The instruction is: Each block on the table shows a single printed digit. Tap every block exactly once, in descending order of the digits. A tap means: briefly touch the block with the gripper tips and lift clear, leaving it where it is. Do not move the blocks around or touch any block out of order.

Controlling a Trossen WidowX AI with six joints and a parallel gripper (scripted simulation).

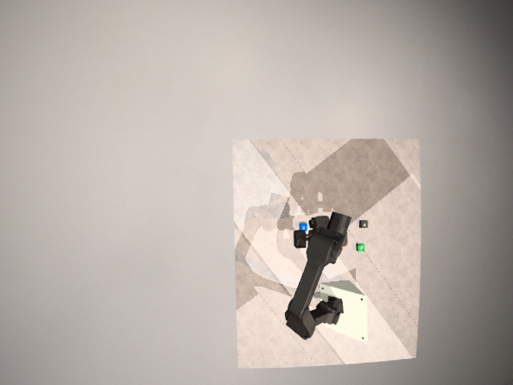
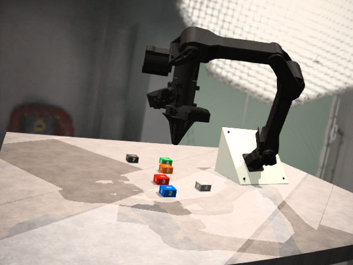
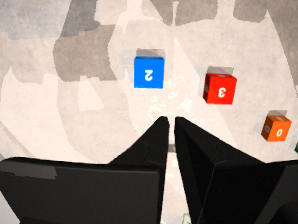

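The blue block 2 is 10 mm ahead of my gripper tip, 10 mm to the left of it and 110 mm below it. From my gripper tip the other things lie so: orange block: 80 mm behind, 160 mm to the right, 110 mm below; red block 3: 20 mm behind, 70 mm to the right, 110 mm below; grey block 4: 120 mm behind, 10 mm to the right, 110 mm below.
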